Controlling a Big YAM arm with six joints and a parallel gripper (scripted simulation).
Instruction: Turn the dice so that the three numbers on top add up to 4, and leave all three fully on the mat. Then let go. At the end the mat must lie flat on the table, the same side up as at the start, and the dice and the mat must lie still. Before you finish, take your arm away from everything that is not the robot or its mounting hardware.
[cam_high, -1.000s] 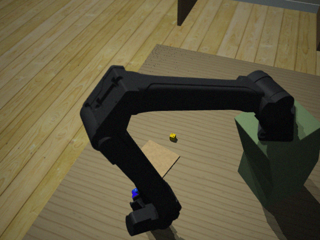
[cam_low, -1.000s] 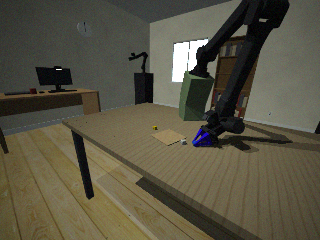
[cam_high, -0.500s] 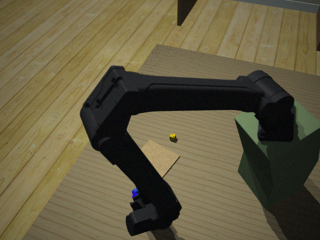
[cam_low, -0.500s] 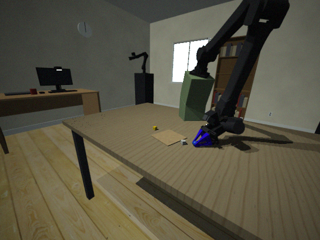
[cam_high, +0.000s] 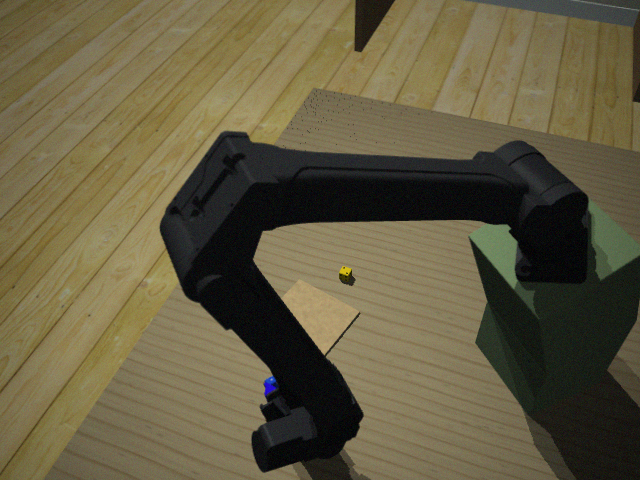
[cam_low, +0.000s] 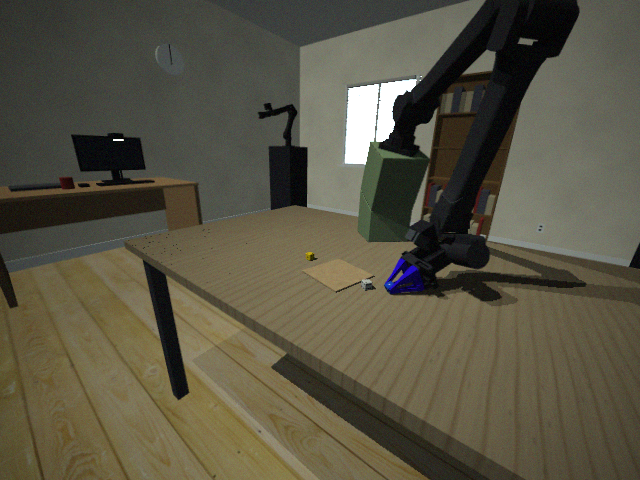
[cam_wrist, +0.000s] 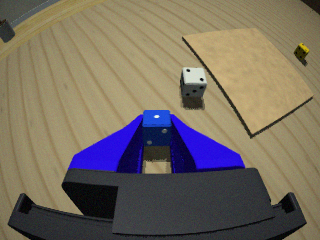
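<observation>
My gripper is now right at the blue die. Also, from my hand: tan mat: 10 mm behind, 150 mm to the right, 10 mm below; yellow die: 50 mm behind, 270 mm to the right; white die: 20 mm ahead, 50 mm to the right.
</observation>
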